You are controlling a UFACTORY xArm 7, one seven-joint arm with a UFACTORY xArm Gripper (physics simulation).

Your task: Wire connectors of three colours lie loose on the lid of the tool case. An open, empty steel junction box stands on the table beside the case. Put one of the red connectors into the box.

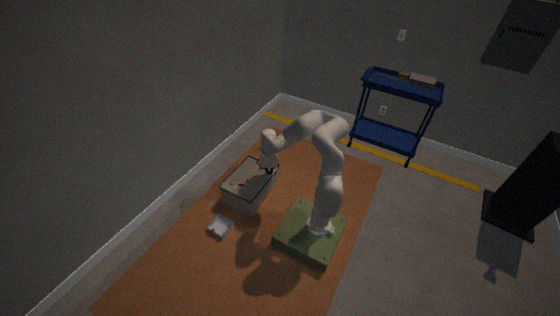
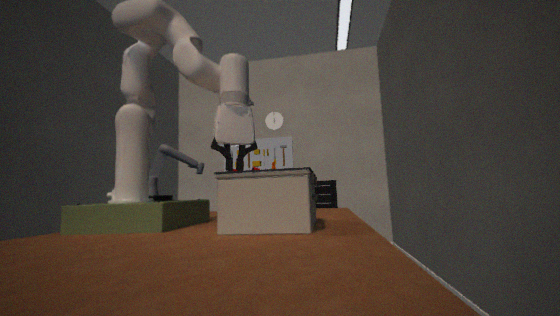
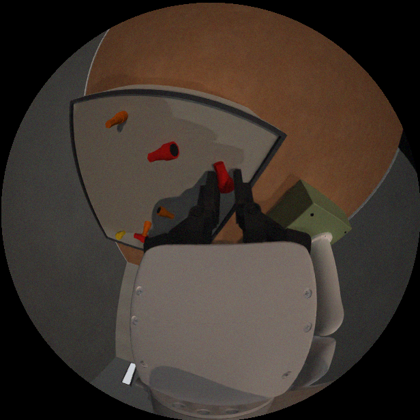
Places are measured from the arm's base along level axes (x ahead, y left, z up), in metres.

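Pixels of known places: gripper, fingertip midpoint: (image 1: 269, 173); arm's base, origin of the base link: (image 1: 318, 225) (image 2: 131, 202).
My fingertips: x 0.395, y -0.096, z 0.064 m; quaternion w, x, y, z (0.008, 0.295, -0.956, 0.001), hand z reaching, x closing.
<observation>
For each thing: its middle in the pictures, then the offset to it from my fingertips. Level surfaces: height alone.
- pale tool case, body centre: (image 2: 275, 200) (image 1: 249, 184) dx +0.080, dy +0.091, dz -0.071 m
- steel junction box, body centre: (image 1: 220, 226) dx +0.044, dy +0.381, dz -0.124 m
- orange-brown surface, its level: dz -0.143 m
My gripper (image 1: 269, 171) (image 2: 235, 166) (image 3: 225, 182) points down at the lid of the pale tool case (image 1: 240, 204) (image 2: 265, 205) (image 3: 112, 175). Its fingers are shut on a red connector (image 3: 223, 178), low at the lid near one edge. A second red connector (image 3: 163, 152) lies on the lid to the left of the fingers, a third red one (image 3: 140, 237) near the lower left corner. Orange connectors (image 3: 117, 119) (image 3: 165, 213) (image 3: 147, 228) and a yellow one (image 1: 232, 183) (image 3: 120, 234) also lie there. The steel junction box (image 1: 215, 233) stands beside the case, open and empty.
The arm stands on a green base block (image 1: 300, 240) (image 2: 115, 218) (image 3: 320, 212) beside the case, on an orange-brown surface (image 1: 165, 265) (image 2: 200, 270) (image 3: 225, 55). A blue cart (image 1: 402, 90) and a dark cabinet (image 1: 522, 185) stand farther off.
</observation>
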